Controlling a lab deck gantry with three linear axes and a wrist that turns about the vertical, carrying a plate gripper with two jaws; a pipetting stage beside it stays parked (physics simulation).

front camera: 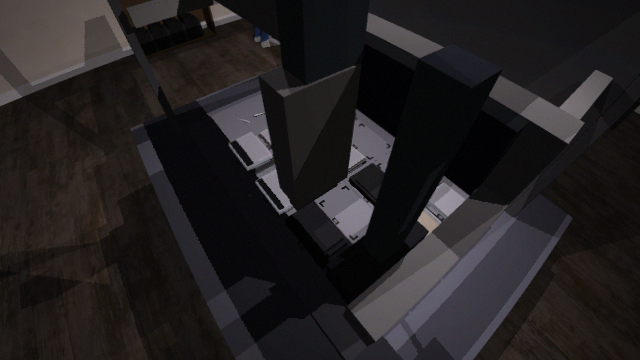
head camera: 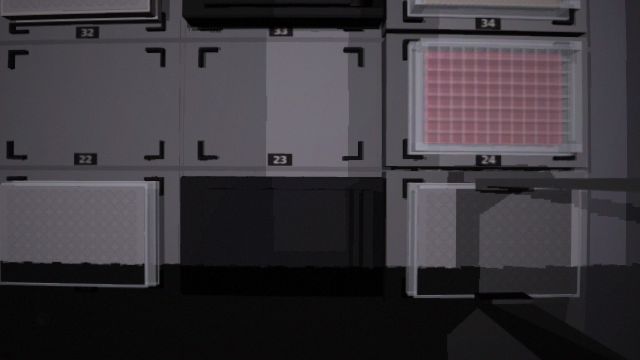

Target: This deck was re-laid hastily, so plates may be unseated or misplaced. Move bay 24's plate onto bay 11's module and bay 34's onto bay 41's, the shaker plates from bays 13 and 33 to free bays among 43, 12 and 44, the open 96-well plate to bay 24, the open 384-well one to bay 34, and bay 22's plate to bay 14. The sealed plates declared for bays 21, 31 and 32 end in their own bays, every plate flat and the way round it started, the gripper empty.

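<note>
In the head view a clear-edged plate sits flat, as far as shows, at bay 14. My gripper is around it, its jaws at the two long edges, seemingly closed on it. Another such plate is at bay 12. The pink open 96-well plate is at bay 24, and part of the beige 384-well plate shows at bay 34. Black shakers stand at bay 13 and bay 33. Part of a plate shows at bay 32. In the front view the jaws are hidden.
Bays 22 and 23 hold no plate. In the front view a plate is at bay 11 and a pale plate at bay 44. The pale pipetting stage and dark gantry column block much of the deck.
</note>
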